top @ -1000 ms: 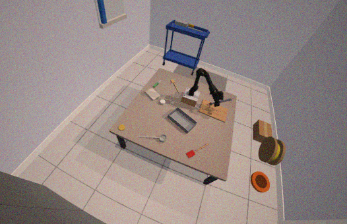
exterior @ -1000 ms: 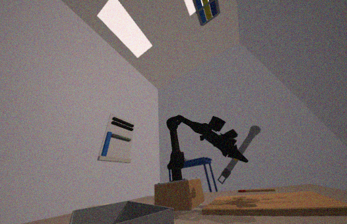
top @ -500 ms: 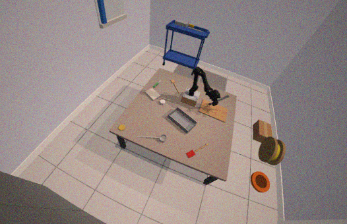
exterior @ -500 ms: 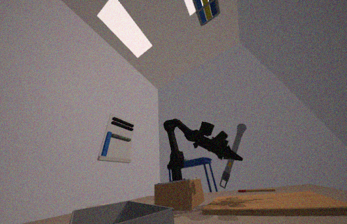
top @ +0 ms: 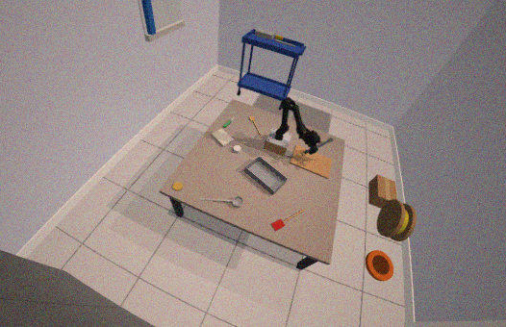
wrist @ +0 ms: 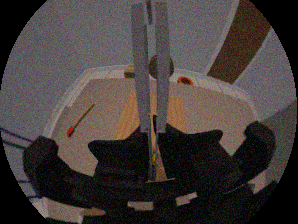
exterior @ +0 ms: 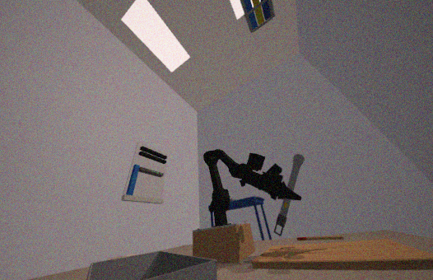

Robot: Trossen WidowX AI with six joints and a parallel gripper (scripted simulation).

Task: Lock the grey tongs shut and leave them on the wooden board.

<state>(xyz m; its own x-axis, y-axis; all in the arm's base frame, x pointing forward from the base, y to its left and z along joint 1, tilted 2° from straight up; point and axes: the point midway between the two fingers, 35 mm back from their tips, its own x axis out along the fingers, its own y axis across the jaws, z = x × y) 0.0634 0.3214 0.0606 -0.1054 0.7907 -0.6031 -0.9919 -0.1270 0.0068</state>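
Now: the wooden board 150 mm below my gripper tip. The rest, counted from my gripper tip: pale block (830 mm to the right, 140 mm below, 60 mm ahead); red spatula (640 mm ahead, 150 mm below, 120 mm to the right); roasting tin (360 mm to the right, 320 mm ahead, 130 mm below).
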